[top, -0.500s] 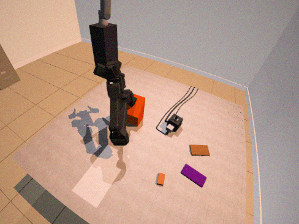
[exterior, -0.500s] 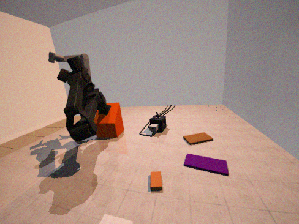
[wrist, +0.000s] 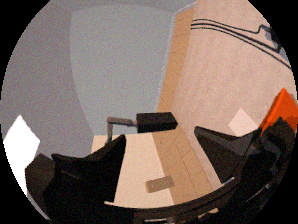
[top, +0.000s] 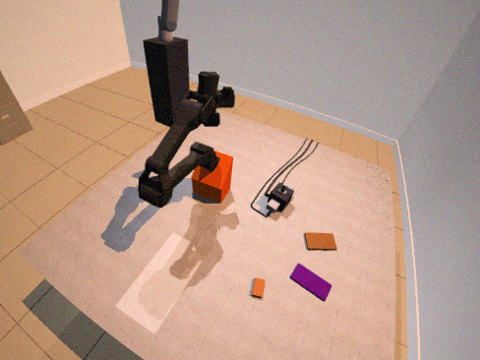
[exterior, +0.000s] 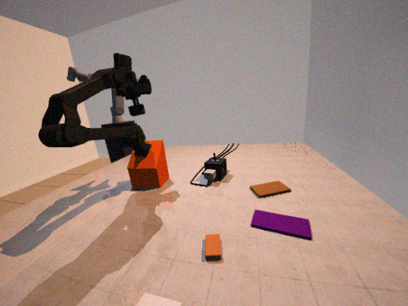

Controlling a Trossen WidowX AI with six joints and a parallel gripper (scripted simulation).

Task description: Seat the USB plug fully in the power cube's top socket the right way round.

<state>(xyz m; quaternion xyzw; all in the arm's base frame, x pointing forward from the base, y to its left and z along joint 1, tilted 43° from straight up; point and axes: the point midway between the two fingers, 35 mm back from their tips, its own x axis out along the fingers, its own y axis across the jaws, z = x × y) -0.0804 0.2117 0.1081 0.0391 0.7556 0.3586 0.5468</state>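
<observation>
Now: the USB plug 37 cm ahead of my gripper tip, 2 cm to the right of it and 28 cm below it. The rest, counted from my gripper tip: purple flat plate 61 cm ahead, 28 cm to the right, 37 cm below; then orange flat plate 59 cm ahead, 11 cm to the right, 37 cm below; then orange block 46 cm ahead, 40 cm to the right, 37 cm below.
</observation>
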